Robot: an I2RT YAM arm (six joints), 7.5 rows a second.
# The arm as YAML. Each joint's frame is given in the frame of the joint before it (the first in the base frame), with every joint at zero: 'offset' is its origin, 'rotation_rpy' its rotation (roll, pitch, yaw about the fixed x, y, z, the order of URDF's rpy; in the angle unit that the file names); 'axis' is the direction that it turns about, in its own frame. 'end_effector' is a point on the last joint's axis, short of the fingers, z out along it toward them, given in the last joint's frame.
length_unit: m
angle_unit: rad
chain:
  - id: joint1
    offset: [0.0, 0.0, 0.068]
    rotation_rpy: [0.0, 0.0, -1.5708]
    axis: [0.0, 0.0, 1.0]
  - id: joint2
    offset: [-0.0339, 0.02, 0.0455]
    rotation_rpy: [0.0, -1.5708, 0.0]
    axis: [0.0, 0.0, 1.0]
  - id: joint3
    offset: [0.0, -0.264, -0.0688]
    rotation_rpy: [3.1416, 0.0, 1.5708]
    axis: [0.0, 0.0, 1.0]
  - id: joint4
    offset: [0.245, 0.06, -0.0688]
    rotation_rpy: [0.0, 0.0, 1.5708]
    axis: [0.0, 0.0, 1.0]
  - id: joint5
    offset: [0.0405, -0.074, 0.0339]
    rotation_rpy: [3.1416, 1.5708, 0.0]
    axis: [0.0, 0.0, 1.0]
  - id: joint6
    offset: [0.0, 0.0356, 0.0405]
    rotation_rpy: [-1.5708, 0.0, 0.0]
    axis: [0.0, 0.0, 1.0]
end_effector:
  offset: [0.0, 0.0, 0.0]
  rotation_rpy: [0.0, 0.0, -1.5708]
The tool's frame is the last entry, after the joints.
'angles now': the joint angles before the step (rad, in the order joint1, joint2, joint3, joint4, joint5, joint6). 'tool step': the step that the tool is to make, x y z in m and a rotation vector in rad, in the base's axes. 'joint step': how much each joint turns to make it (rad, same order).
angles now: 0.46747, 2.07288, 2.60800, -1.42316, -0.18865, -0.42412
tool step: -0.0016, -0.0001, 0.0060, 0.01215, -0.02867, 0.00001
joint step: 0.00185, -0.00220, 0.01774, 0.01113, 0.00279, 0.00006
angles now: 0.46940, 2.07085, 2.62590, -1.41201, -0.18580, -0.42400
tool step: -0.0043, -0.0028, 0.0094, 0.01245, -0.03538, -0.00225
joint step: -0.00102, -0.01005, 0.02151, 0.00519, 0.00445, -0.00239
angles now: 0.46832, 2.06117, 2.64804, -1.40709, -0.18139, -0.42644
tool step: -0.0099, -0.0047, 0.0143, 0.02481, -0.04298, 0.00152
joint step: 0.00048, -0.02994, 0.01123, 0.00859, -0.00268, 0.00118
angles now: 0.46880, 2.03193, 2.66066, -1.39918, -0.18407, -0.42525
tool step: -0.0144, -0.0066, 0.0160, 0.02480, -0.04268, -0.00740
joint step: 0.00220, -0.04795, -0.00647, 0.00937, 0.00517, 0.00870
